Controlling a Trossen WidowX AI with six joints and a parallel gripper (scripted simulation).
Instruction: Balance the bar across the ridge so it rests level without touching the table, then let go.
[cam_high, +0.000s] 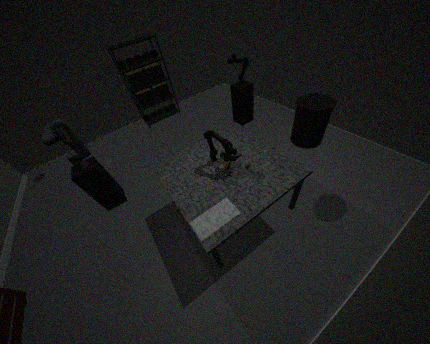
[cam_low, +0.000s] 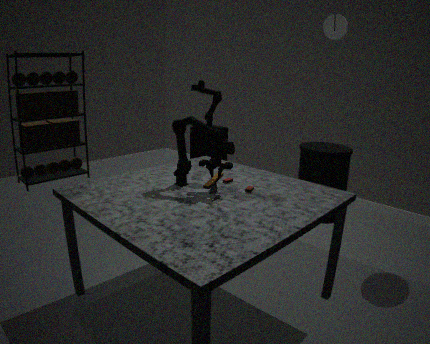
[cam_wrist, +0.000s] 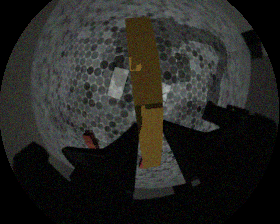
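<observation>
The yellow bar lies 30 mm to the right of my gripper tip and 10 mm ahead of it.
</observation>
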